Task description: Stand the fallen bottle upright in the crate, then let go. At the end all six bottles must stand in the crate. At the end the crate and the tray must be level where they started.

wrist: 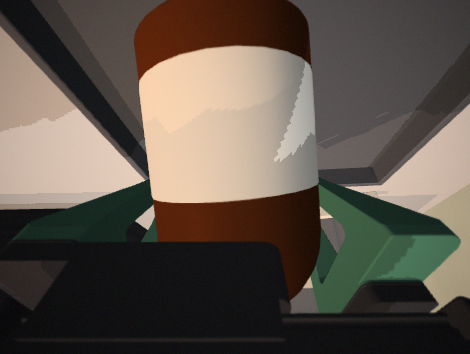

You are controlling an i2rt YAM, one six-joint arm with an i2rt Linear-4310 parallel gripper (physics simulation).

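Places are measured from the arm's base along level axes (x ahead, y left, z up), in centimetres.
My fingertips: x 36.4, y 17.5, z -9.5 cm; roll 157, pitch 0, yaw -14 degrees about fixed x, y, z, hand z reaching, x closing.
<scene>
Ahead of a thing's pixels: the offset from my fingertips to its top centre. "spot": to the spot under its first point. Level surfaces: height alone.
My gripper [235, 176] has two green fingers, which stand on either side of a brown bottle @(spot: dy +6.6, dx +1.5, dz +2.5 cm) [230, 130] with a wide cream label. It is shut on the bottle. The bottle runs up the middle of the view, leaning very slightly, and its upper end is partly cut off by the frame edge. Its lower end is partly hidden behind the black gripper body. A dark grey, shallow open container @(spot: dy +5.8, dx -8.6, dz -5.1 cm) [75, 75] with raised sides shows behind the bottle; whether it is the tray or the crate I cannot tell. The other bottles do not show.
The grey container's sides run down toward the fingertips at left and right, and its far parts leave the view at the top. A pale surface @(dz -6.5 cm) [40, 155] lies outside it on both sides. A small grey patch shows below the bottle, beside the right finger.
</scene>
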